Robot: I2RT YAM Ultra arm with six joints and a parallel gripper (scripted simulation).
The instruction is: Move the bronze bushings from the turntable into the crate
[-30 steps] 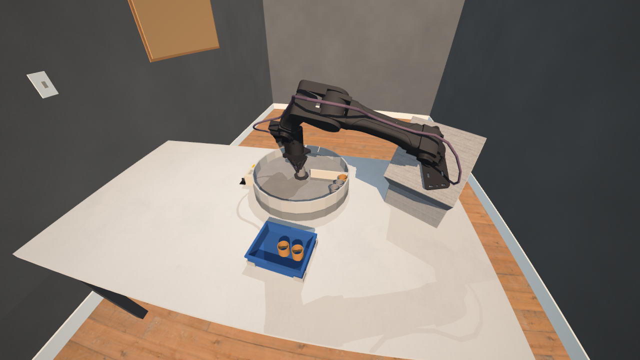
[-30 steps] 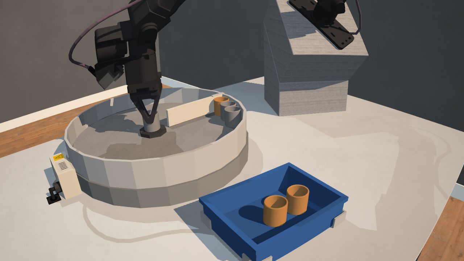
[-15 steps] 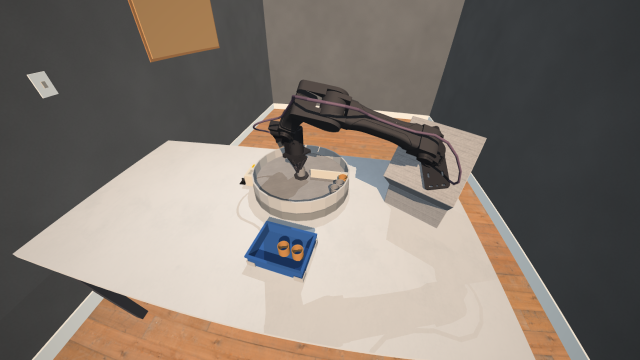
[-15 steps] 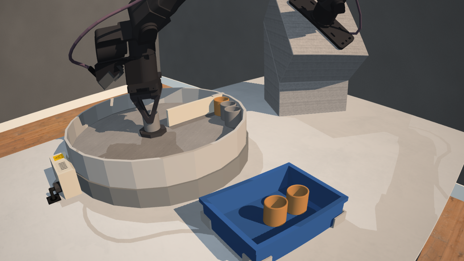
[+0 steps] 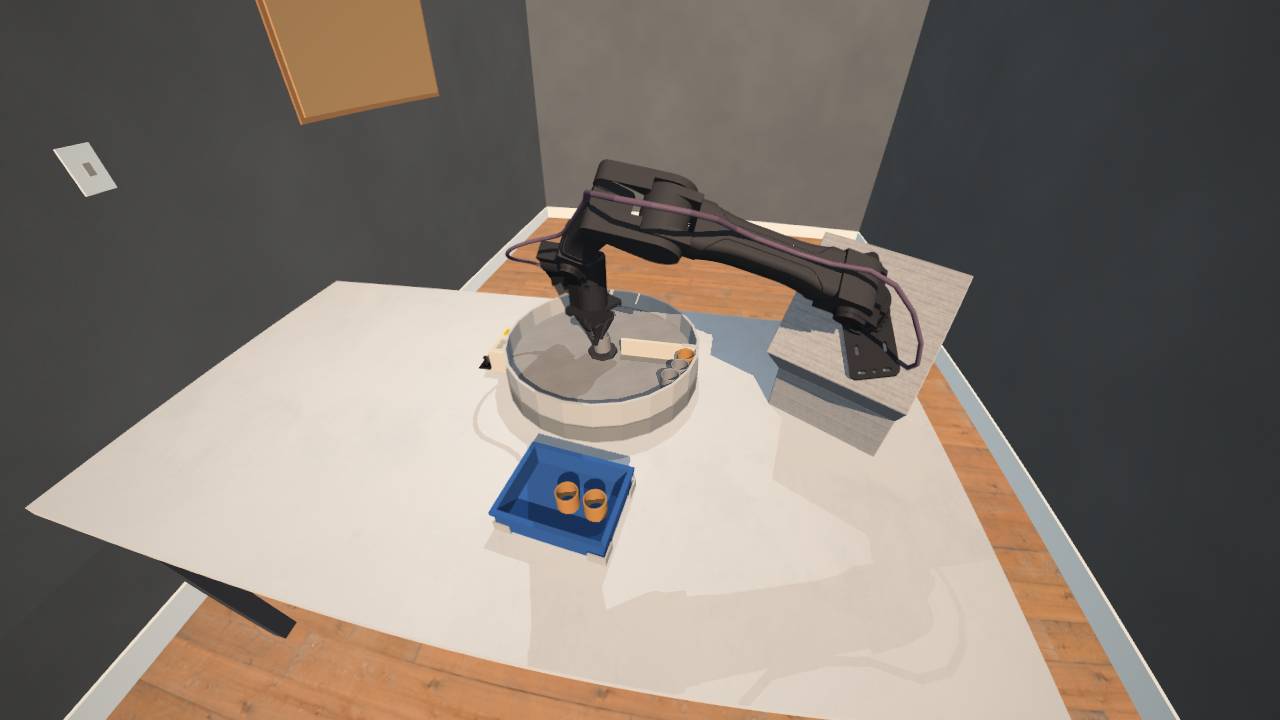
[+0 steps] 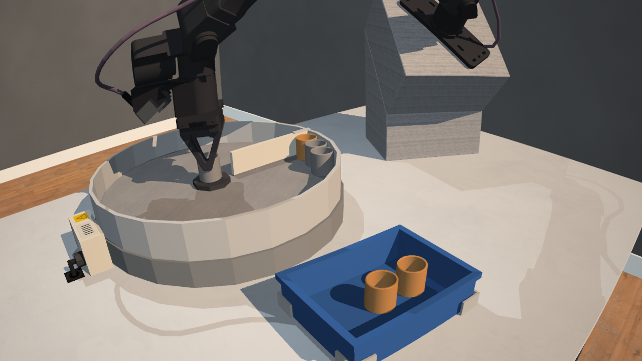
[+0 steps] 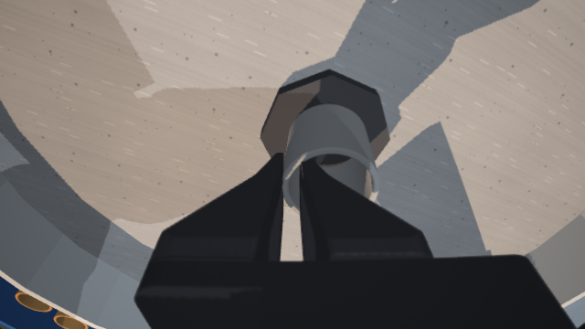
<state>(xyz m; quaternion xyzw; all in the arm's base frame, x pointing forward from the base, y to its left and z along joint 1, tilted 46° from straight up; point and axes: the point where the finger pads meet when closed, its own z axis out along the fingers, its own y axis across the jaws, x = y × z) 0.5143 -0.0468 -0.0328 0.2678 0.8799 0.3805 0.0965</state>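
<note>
Now: hand 4 cm above the round turntable, 1 cm to the left of it and 1 cm past it. Round my hand: blue crate: 33 cm to the left, 7 cm below, 7 cm behind.
</note>
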